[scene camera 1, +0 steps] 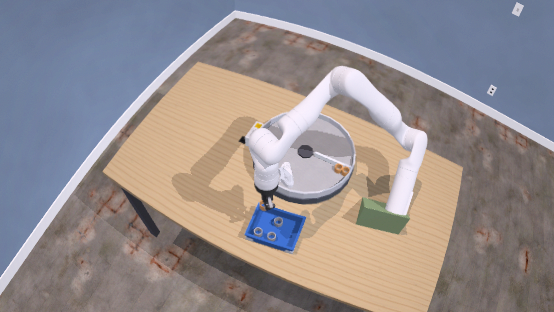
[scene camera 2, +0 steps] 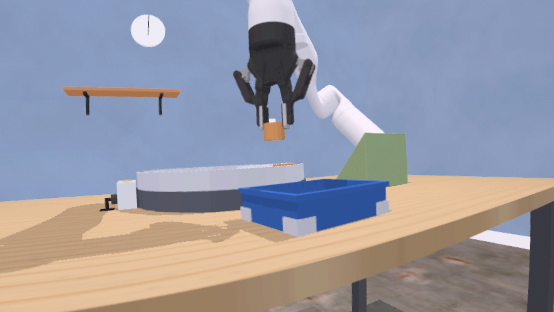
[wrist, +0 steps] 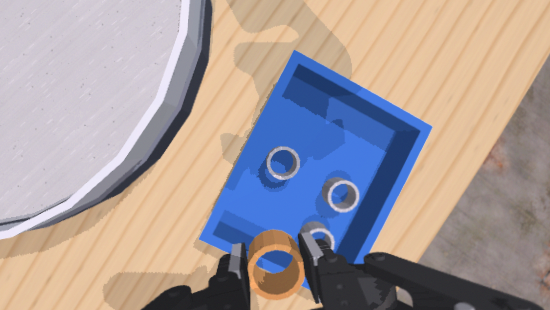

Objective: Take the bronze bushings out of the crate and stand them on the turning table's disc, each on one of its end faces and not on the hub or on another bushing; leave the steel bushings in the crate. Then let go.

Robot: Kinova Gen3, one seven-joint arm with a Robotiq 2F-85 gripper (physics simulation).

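Where they show: gripper, fingertip midpoint: [scene camera 1: 266, 204] [scene camera 2: 275, 129] [wrist: 273, 254]; arm's base, link origin: [scene camera 1: 395, 211] [scene camera 2: 382, 151].
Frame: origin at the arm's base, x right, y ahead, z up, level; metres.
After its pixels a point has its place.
My gripper [scene camera 1: 268, 205] {x -0.127, y 0.484, z 0.041 m} [scene camera 2: 273, 123] {x -0.127, y 0.484, z 0.041 m} [wrist: 273, 254] {x -0.127, y 0.484, z 0.041 m} is shut on a bronze bushing [scene camera 1: 262, 206] {x -0.143, y 0.492, z 0.050 m} [scene camera 2: 274, 132] {x -0.144, y 0.499, z 0.035 m} [wrist: 272, 241] {x -0.122, y 0.476, z 0.046 m}, held upright, well above the table near one end of the blue crate [scene camera 1: 304, 225] {x -0.106, y 0.343, z -0.089 m} [scene camera 2: 345, 207] {x -0.228, y 0.447, z -0.075 m} [wrist: 363, 91] {x -0.161, y 0.347, z -0.048 m}. Three steel bushings stand in the crate: one [scene camera 1: 274, 223] {x -0.136, y 0.449, z -0.077 m} [wrist: 298, 163] {x -0.137, y 0.431, z -0.068 m}, another [scene camera 1: 271, 239] {x -0.207, y 0.438, z -0.071 m} [wrist: 331, 192] {x -0.179, y 0.444, z -0.067 m} and a third [scene camera 1: 258, 235] {x -0.205, y 0.489, z -0.075 m} [wrist: 314, 230] {x -0.180, y 0.485, z -0.068 m}, partly behind a finger in the wrist view. Two bronze bushings [scene camera 1: 337, 171] {x 0.137, y 0.273, z -0.034 m} [scene camera 1: 345, 174] {x 0.130, y 0.238, z -0.030 m} stand close together on the turning table's disc [scene camera 1: 305, 180] {x 0.065, y 0.387, z -0.045 m} [wrist: 75, 100] {x 0.063, y 0.461, z -0.045 m}; whether they touch is unclear.
The turning table has a raised rim [scene camera 1: 354, 156] {x 0.224, y 0.218, z -0.022 m} [scene camera 2: 215, 178] {x 0.014, y 0.525, z -0.035 m}, a dark hub [scene camera 1: 305, 151] {x 0.195, y 0.422, z -0.037 m} and a white bar [scene camera 1: 326, 159] {x 0.177, y 0.330, z -0.030 m} running from near the hub towards the bronze pair. A green block [scene camera 1: 382, 220] {x -0.046, y 0.045, z -0.013 m} [scene camera 2: 387, 160] {x -0.046, y 0.046, z -0.024 m} stands by the arm's base. A white box [scene camera 2: 127, 195] {x 0.187, y 0.660, z -0.068 m} adjoins the turning table.
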